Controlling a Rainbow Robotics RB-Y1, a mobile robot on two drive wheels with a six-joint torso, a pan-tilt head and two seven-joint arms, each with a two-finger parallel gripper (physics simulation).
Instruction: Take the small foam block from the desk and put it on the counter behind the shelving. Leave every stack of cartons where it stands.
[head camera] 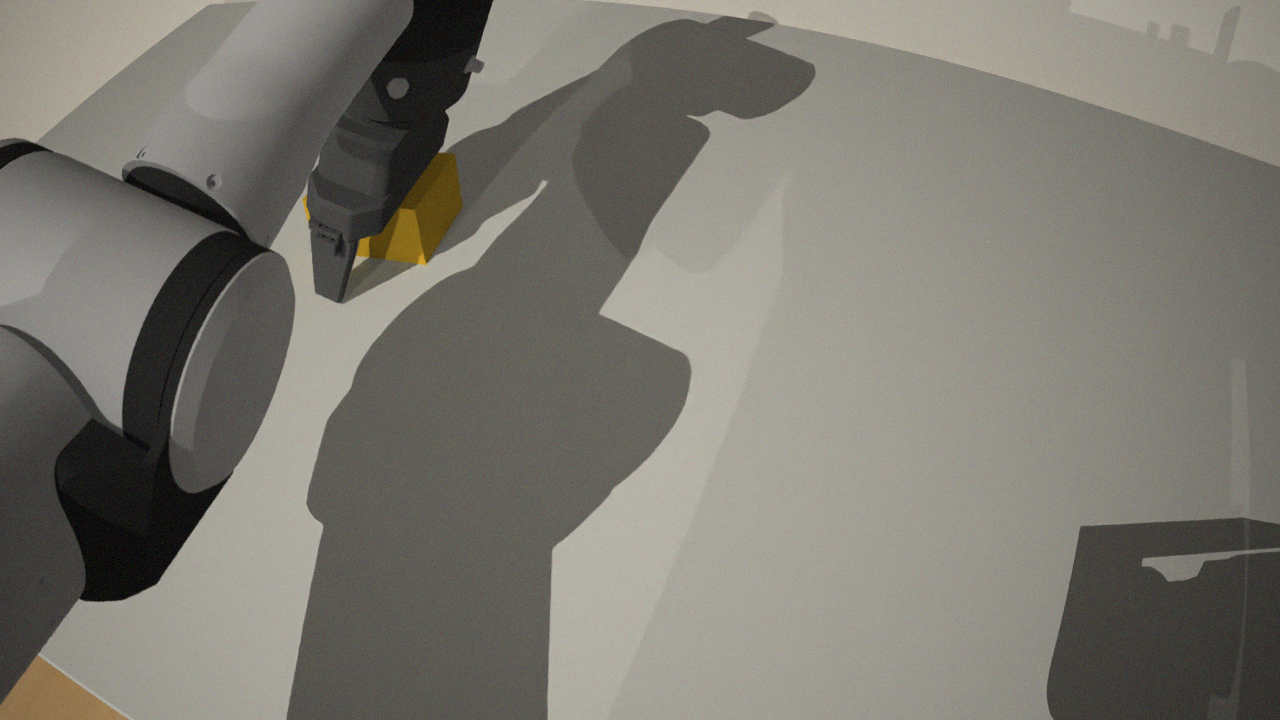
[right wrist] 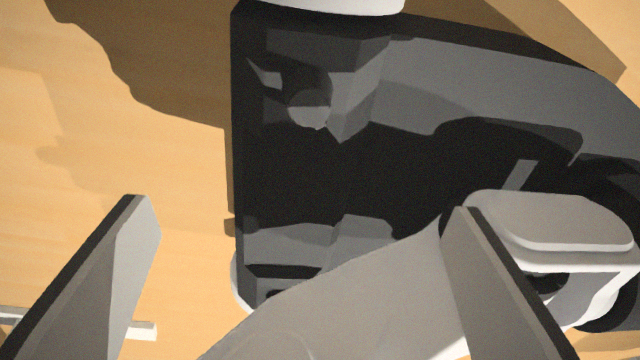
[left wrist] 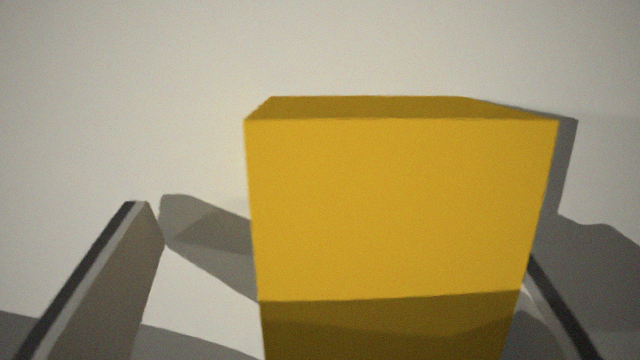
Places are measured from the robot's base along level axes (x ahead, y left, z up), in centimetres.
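Where they show: left gripper, fingertip midpoint: [head camera: 365, 238] [left wrist: 307, 220]; right gripper, fingertip midpoint: [right wrist: 303, 221].
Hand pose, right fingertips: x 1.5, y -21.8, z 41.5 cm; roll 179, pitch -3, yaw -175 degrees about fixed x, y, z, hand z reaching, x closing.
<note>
After its pixels a point has its place.
The yellow foam block [head camera: 435, 207] @[y 23.1, x 64.4, z 97.8 cm] [left wrist: 395, 210] @[y 30.2, x 65.2, z 99.6 cm] stands on the pale grey desk top [head camera: 895, 358] @[y -5.5, x 59.1, z 95.1 cm], at the upper left in the head view. My left gripper [head camera: 335, 282] [left wrist: 307, 220] @[y 28.3, x 63.3, z 95.8 cm] is open and empty, down at the block and partly covering it in the head view. In the left wrist view the block lies right of centre, with a wide gap to the left finger; its right side hides the tip of the right finger. My right gripper [right wrist: 303, 221] @[y -21.8, x 1.5, z 41.5 cm] is open and empty, away from the block. The counter, shelving and cartons do not show.
Wooden floor [head camera: 67, 694] @[y 119.0, x 36.2, z 0.1 cm] [right wrist: 185, 170] @[y 9.6, x 19.1, z 0.1 cm] shows past the desk's edge at the lower left of the head view. My dark mobile base [right wrist: 300, 175] @[y -6.0, x -0.6, z 19.1 cm] lies below my right gripper. A thin pale bar [right wrist: 142, 331] shows behind its left finger. Large shadows cross the desk.
</note>
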